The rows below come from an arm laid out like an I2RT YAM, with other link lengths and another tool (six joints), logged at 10 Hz.
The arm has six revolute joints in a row. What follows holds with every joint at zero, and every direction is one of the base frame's.
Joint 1 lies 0.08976 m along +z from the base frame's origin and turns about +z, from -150.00 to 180.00 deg.
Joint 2 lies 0.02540 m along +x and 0.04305 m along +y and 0.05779 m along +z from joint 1 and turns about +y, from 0.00 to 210.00 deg.
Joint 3 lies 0.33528 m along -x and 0.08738 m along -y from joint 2 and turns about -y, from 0.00 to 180.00 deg.
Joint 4 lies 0.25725 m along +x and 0.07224 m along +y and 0.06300 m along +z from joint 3 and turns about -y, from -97.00 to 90.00 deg.
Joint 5 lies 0.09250 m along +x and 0.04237 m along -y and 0.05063 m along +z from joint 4 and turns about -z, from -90.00 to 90.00 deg.
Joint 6 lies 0.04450 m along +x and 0.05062 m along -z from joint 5 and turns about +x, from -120.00 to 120.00 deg.
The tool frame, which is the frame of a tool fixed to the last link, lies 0.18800 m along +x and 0.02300 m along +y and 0.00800 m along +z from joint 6; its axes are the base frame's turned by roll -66.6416, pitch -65.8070 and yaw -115.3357 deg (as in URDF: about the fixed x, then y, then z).
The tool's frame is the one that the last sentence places.
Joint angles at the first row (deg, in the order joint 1, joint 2, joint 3, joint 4, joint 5, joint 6):
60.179, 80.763, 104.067, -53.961, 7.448, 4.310
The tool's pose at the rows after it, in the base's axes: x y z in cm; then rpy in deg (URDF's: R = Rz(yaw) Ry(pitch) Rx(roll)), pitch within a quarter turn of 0, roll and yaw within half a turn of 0:
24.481 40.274 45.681 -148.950 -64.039 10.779
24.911 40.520 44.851 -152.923 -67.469 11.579
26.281 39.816 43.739 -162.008 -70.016 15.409
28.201 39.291 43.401 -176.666 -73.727 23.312
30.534 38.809 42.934 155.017 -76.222 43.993
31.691 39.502 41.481 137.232 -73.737 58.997
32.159 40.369 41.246 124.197 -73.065 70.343
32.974 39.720 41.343 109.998 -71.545 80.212
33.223 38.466 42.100 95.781 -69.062 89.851
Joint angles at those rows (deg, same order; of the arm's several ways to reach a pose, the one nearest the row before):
65.104, 80.861, 100.734, -52.917, 14.923, 2.816
68.103, 80.070, 96.423, -48.792, 21.848, 2.810
69.693, 80.418, 94.048, -47.379, 29.229, 2.901
71.538, 82.259, 93.254, -45.793, 38.963, 2.549
72.772, 85.421, 92.638, -43.430, 49.606, 0.796
73.037, 88.937, 93.162, -42.894, 53.604, -1.126
74.001, 90.700, 92.199, -39.217, 57.474, -3.774
74.530, 91.930, 91.057, -36.746, 63.440, -5.533
75.493, 91.937, 88.865, -33.157, 70.301, -8.775

